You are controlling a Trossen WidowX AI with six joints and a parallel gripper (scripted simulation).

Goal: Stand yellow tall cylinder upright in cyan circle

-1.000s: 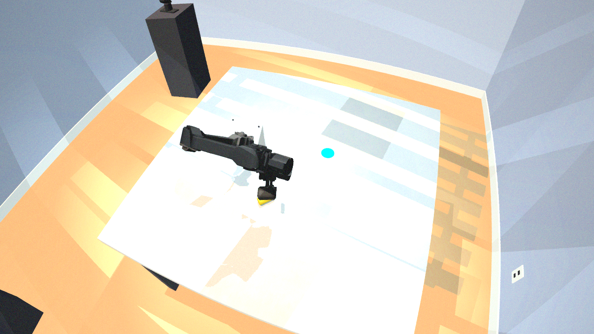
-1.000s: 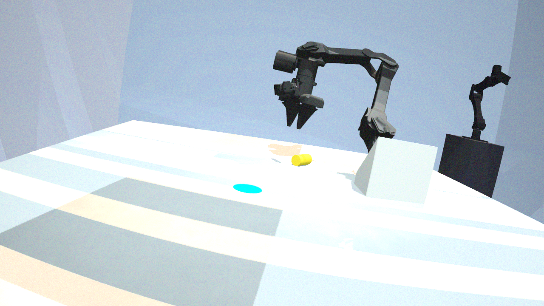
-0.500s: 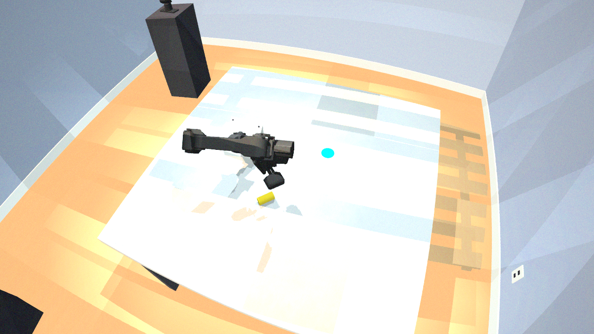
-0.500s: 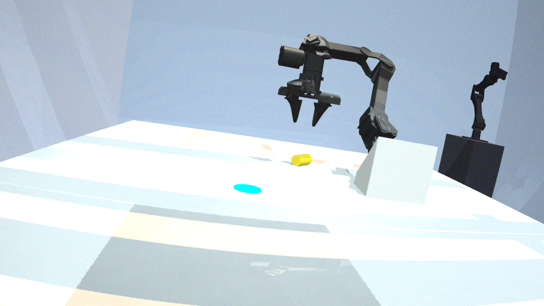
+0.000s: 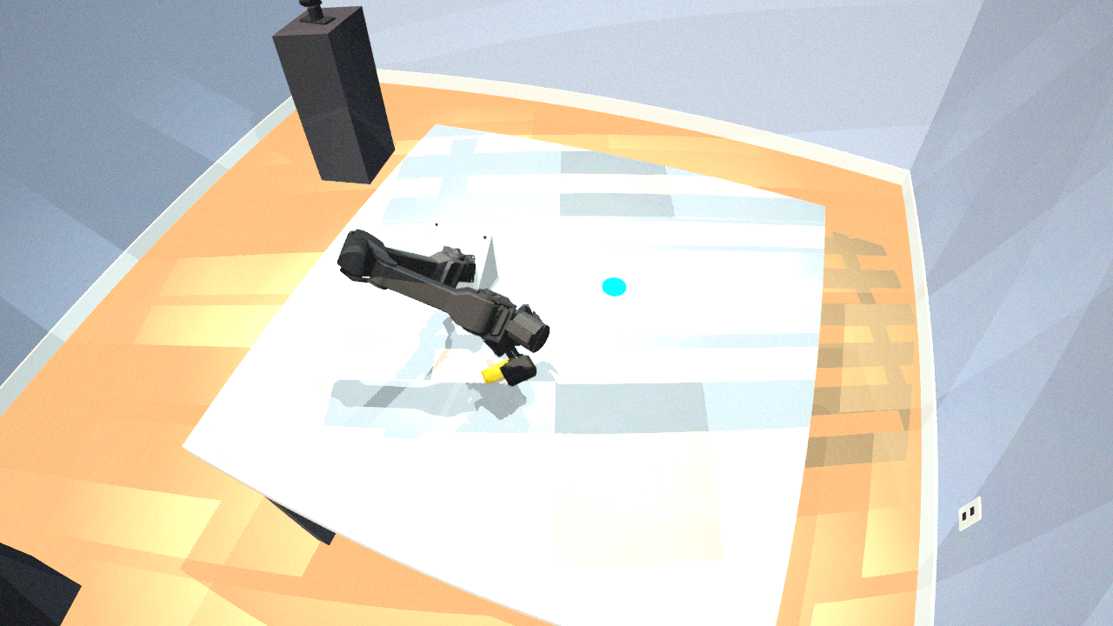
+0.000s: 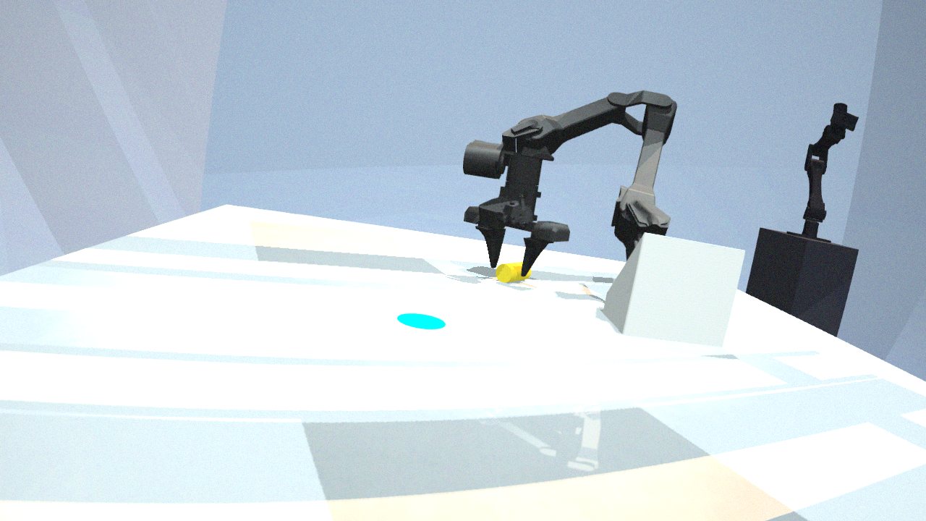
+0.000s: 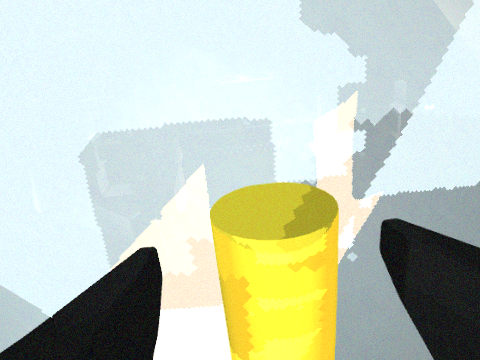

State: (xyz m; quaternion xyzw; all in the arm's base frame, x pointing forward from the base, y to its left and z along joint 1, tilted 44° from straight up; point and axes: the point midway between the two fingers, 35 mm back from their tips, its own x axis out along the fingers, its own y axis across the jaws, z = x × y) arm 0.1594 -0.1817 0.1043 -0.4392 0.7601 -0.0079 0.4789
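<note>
Right now the cyan circle is 29 cm to the left of my gripper tip, 18 cm ahead of it and 2 cm below it. From my gripper tip the other things lie so: yellow tall cylinder 2 cm to the right, 2 cm behind.
</note>
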